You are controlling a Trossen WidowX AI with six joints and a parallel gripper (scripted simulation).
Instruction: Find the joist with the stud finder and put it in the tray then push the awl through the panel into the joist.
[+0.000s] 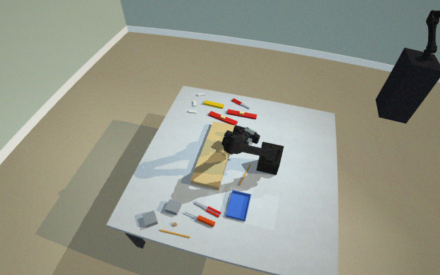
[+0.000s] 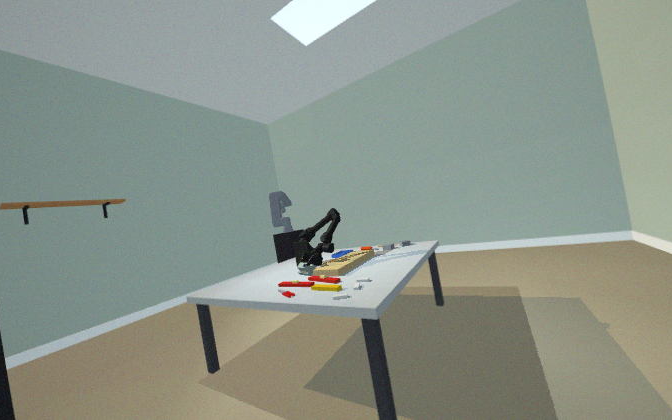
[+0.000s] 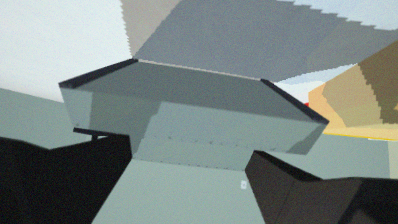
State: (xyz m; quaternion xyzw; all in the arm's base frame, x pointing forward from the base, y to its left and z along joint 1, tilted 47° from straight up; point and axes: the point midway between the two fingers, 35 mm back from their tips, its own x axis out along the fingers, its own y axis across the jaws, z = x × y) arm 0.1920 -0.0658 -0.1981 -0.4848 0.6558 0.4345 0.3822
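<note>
Now: the stud finder 10 mm ahead of my gripper tip and 10 mm below it. Round my gripper tip: square indicator: 30 mm ahead, 20 mm to the right; then awl: 120 mm to the left, 50 mm below; then yellow bar: 350 mm ahead, 240 mm to the right, 50 mm below.
</note>
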